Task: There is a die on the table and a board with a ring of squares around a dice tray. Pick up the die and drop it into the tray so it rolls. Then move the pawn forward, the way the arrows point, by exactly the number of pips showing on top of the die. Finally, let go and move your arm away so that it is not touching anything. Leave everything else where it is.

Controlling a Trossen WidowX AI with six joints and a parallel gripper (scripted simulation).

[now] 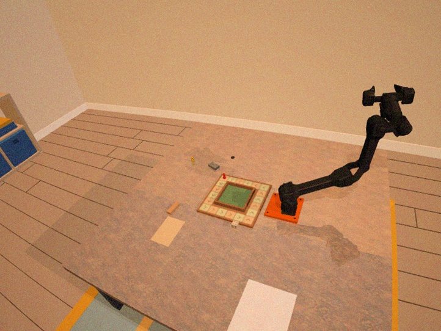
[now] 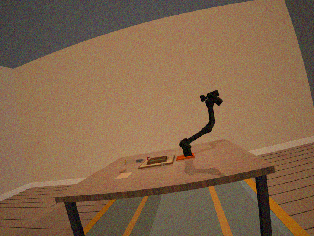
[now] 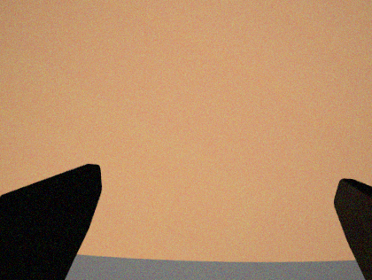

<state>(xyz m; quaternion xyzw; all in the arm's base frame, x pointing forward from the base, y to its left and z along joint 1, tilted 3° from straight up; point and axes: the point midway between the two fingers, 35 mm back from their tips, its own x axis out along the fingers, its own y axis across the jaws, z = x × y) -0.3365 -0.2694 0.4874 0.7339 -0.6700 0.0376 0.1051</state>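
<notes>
My gripper tip is 53 cm short of the white die, 50 cm above it and 47 cm to the right of it. Round my gripper tip: grey block (79 cm ahead, 50 cm below, 9 cm to the left); green tray (58 cm ahead, 50 cm below, 30 cm to the left); red pawn (69 cm ahead, 48 cm below, 18 cm to the left).
</notes>
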